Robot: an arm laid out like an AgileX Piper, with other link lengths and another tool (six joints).
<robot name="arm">
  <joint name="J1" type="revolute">
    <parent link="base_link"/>
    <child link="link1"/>
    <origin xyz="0 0 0.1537" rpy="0 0 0"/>
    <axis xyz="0 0 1"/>
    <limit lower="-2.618" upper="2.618"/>
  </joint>
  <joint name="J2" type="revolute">
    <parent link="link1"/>
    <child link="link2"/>
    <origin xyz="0 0 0" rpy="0 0 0"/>
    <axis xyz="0 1 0"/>
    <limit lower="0" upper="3.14"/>
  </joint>
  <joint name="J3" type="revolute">
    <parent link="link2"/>
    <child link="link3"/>
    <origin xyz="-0.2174 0 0.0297" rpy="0 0 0"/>
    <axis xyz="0 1 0"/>
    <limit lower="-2.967" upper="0"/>
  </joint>
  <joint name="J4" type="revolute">
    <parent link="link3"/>
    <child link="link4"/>
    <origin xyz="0.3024 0 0.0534" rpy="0 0 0"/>
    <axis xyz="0.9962 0 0.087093"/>
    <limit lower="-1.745" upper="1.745"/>
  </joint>
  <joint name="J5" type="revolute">
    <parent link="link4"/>
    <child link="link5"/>
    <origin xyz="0 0 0" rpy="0 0 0"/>
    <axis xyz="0 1 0"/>
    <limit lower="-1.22" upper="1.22"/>
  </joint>
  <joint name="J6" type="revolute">
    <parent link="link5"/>
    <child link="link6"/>
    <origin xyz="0.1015 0 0.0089" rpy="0 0 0"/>
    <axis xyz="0.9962 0 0.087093"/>
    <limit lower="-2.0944" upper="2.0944"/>
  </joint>
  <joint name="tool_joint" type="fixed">
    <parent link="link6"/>
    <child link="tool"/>
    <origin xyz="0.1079 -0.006 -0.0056" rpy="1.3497 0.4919 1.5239"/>
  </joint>
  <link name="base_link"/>
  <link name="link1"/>
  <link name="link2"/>
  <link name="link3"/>
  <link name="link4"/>
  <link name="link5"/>
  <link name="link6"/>
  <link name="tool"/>
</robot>
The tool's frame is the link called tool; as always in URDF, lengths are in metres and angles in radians.
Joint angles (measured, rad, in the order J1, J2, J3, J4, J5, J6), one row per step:
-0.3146 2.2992 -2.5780 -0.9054 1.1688 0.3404
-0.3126 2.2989 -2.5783 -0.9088 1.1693 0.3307
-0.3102 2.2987 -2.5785 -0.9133 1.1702 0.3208
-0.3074 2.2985 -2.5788 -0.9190 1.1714 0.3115
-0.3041 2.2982 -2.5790 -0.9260 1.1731 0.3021
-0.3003 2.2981 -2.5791 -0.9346 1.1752 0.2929
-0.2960 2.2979 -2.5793 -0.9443 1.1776 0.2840
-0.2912 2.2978 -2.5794 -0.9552 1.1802 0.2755
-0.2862 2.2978 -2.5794 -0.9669 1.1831 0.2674
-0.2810 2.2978 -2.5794 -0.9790 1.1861 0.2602
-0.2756 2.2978 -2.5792 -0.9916 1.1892 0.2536
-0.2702 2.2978 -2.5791 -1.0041 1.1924 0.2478
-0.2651 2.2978 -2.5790 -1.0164 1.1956 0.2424
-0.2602 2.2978 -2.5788 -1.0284 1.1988 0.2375
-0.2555 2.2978 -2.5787 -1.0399 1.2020 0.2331
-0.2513 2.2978 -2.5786 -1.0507 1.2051 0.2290
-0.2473 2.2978 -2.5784 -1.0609 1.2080 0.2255
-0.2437 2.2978 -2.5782 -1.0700 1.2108 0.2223
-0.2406 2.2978 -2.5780 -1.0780 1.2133 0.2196
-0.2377 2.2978 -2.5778 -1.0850 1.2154 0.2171
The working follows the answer.
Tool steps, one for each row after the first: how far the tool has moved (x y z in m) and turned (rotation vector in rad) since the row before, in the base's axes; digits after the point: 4 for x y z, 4 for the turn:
0.0001 0.0006 0.0008 -0.0060 0.0090 0.0042
0.0001 0.0006 0.0009 -0.0068 0.0099 0.0040
0.0000 0.0007 0.0011 -0.0076 0.0098 0.0034
0.0000 0.0008 0.0012 -0.0086 0.0105 0.0031
0.0000 0.0009 0.0013 -0.0097 0.0112 0.0026
0.0000 0.0011 0.0015 -0.0105 0.0112 0.0023
0.0000 0.0012 0.0016 -0.0112 0.0114 0.0020
0.0000 0.0012 0.0016 -0.0116 0.0116 0.0015
0.0000 0.0013 0.0017 -0.0117 0.0109 0.0010
0.0000 0.0014 0.0017 -0.0119 0.0107 0.0007
0.0000 0.0014 0.0017 -0.0115 0.0098 0.0003
-0.0001 0.0013 0.0017 -0.0112 0.0094 -0.0001
-0.0001 0.0013 0.0016 -0.0108 0.0089 -0.0004
-0.0002 0.0012 0.0016 -0.0102 0.0081 -0.0006
-0.0002 0.0011 0.0015 -0.0096 0.0076 -0.0009
-0.0002 0.0011 0.0014 -0.0089 0.0069 -0.0010
-0.0002 0.0010 0.0012 -0.0079 0.0063 -0.0010
-0.0002 0.0008 0.0010 -0.0069 0.0054 -0.0010
-0.0001 0.0008 0.0009 -0.0061 0.0048 -0.0006

Tool pose at each row, in the base's axes (x y z in m, rotation vector in rad; rounded; the steps above come from the unrounded poses):
0.4737 -0.3188 0.3407 1.4118 1.3169 -0.3838
0.4738 -0.3182 0.3415 1.4035 1.3248 -0.3914
0.4739 -0.3176 0.3424 1.3947 1.3329 -0.4004
0.4739 -0.3169 0.3435 1.3856 1.3403 -0.4101
0.4739 -0.3161 0.3447 1.3759 1.3476 -0.4212
0.4739 -0.3151 0.3459 1.3655 1.3548 -0.4337
0.4738 -0.3141 0.3474 1.3547 1.3614 -0.4469
0.4738 -0.3129 0.3490 1.3433 1.3676 -0.4610
0.4738 -0.3116 0.3506 1.3319 1.3733 -0.4758
0.4737 -0.3103 0.3523 1.3208 1.3782 -0.4903
0.4737 -0.3089 0.3539 1.3098 1.3826 -0.5050
0.4737 -0.3075 0.3556 1.2993 1.3861 -0.5191
0.4736 -0.3062 0.3573 1.2894 1.3890 -0.5330
0.4734 -0.3049 0.3589 1.2800 1.3915 -0.5464
0.4733 -0.3036 0.3604 1.2714 1.3934 -0.5590
0.4730 -0.3026 0.3619 1.2635 1.3949 -0.5711
0.4728 -0.3015 0.3633 1.2562 1.3961 -0.5822
0.4726 -0.3006 0.3645 1.2498 1.3972 -0.5923
0.4724 -0.2997 0.3655 1.2444 1.3980 -0.6012
0.4723 -0.2989 0.3665 1.2393 1.3989 -0.6089

